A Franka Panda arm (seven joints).
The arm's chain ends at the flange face. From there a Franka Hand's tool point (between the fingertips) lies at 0.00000 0.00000 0.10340 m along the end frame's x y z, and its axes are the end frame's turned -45 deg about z.
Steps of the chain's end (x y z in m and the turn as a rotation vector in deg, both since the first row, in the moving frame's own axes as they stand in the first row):
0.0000 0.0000 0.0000 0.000 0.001 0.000
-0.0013 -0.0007 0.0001 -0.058 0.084 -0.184
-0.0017 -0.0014 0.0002 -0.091 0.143 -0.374
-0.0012 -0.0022 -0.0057 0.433 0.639 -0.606
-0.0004 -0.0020 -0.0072 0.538 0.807 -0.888
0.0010 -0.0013 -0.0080 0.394 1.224 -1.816
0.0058 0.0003 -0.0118 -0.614 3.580 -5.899
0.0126 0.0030 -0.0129 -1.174 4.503 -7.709
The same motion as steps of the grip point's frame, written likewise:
0.0000 0.0000 0.0000 -0.001 0.001 0.000
-0.0004 -0.0012 0.0001 -0.100 0.018 -0.184
-0.0001 -0.0019 0.0002 -0.165 0.037 -0.374
0.0021 -0.0021 -0.0057 -0.146 0.758 -0.606
0.0029 -0.0014 -0.0072 -0.190 0.951 -0.888
0.0037 0.0008 -0.0080 -0.587 1.144 -1.816
0.0079 0.0095 -0.0120 -2.966 2.097 -5.899
0.0115 0.0180 -0.0132 -4.014 2.354 -7.709

